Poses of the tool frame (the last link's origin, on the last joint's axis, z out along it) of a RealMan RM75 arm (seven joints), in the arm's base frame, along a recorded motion.
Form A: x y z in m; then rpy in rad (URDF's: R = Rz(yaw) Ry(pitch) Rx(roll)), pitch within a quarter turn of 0, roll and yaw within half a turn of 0.
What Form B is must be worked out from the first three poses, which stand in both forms.
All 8 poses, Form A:
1: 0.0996 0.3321 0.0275 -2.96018 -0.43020 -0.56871
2: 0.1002 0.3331 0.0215 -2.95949 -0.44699 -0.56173
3: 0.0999 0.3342 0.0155 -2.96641 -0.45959 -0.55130
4: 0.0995 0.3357 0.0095 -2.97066 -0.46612 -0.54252
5: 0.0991 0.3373 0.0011 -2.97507 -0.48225 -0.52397
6: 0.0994 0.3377 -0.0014 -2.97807 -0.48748 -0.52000
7: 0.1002 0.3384 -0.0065 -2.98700 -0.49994 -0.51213
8: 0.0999 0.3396 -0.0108 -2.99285 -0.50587 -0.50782
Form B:
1: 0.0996 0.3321 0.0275 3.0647 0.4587 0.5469
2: 0.1002 0.3331 0.0215 3.0593 0.4738 0.5401
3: 0.0999 0.3342 0.0155 3.0508 0.4818 0.5325
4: 0.0995 0.3357 0.0095 3.0476 0.4860 0.5252
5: 0.0991 0.3373 0.0011 3.0443 0.4994 0.5078
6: 0.0994 0.3377 -0.0014 3.0406 0.5029 0.5052
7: 0.1002 0.3384 -0.0065 3.0292 0.5102 0.5019
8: 0.0999 0.3396 -0.0108 3.0225 0.5130 0.5006
